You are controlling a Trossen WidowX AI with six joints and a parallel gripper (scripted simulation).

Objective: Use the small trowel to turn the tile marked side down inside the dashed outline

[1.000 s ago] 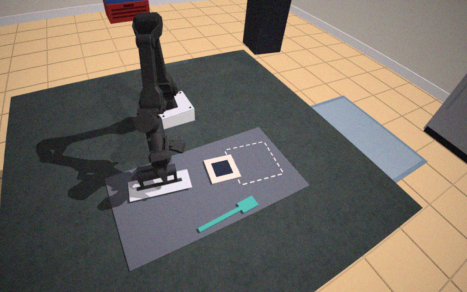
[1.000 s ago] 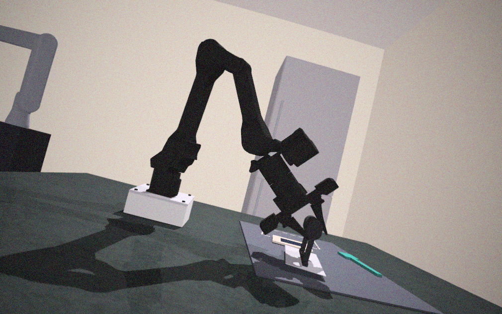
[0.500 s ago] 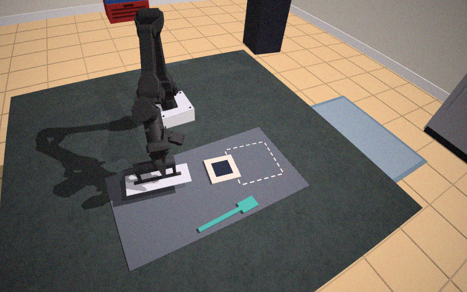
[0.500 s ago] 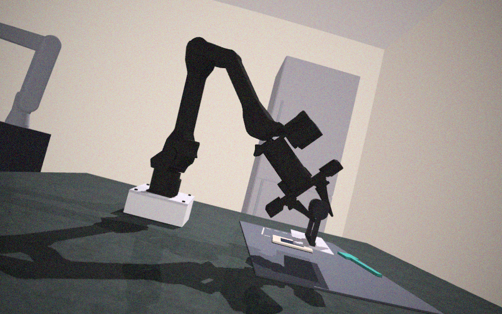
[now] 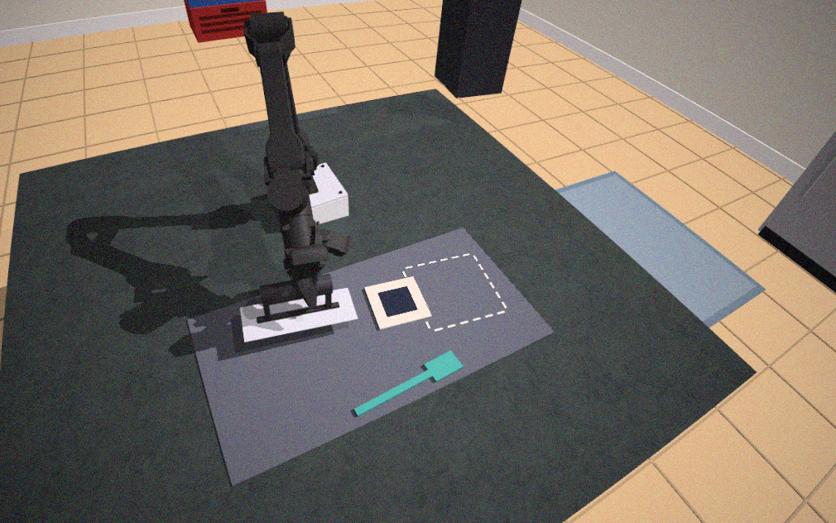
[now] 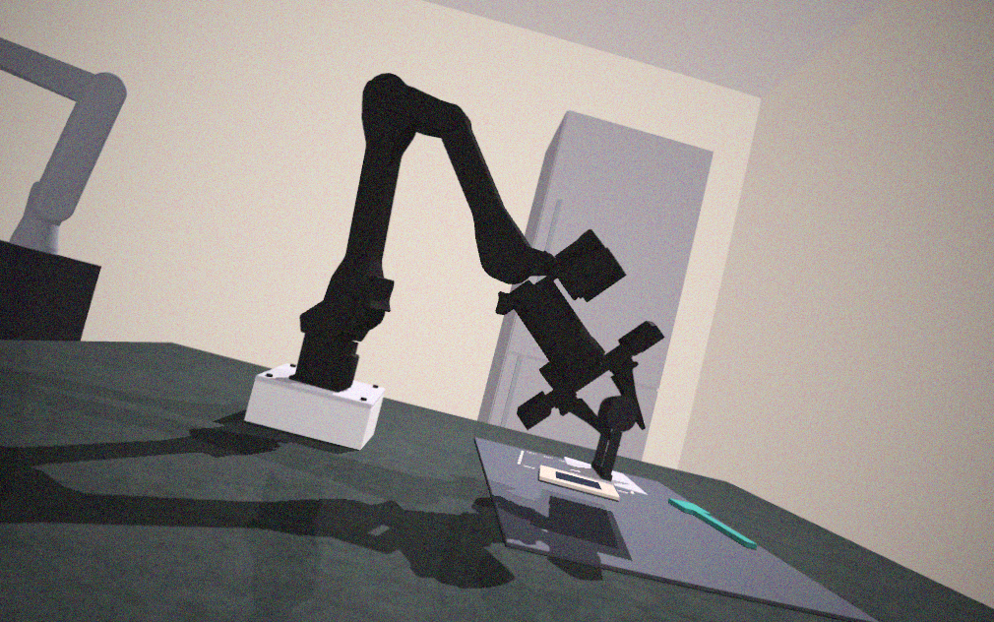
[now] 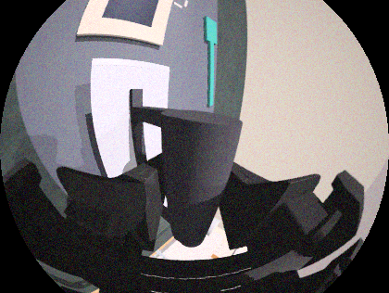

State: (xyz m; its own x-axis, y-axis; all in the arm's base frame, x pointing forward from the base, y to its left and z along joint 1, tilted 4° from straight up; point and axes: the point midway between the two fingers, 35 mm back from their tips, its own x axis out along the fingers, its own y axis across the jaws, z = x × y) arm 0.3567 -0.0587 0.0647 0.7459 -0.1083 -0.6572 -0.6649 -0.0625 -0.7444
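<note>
Right now my gripper tip is 110 mm to the right of the grey mat, 110 mm above it and 10 mm short of it. The rest, counted from my gripper tip: teal spatula-like tool 150 mm to the left, 150 mm ahead, 90 mm below; then tile 170 mm to the left, 90 mm below, 30 mm behind; then trowel 30 mm behind, 10 mm below.
</note>
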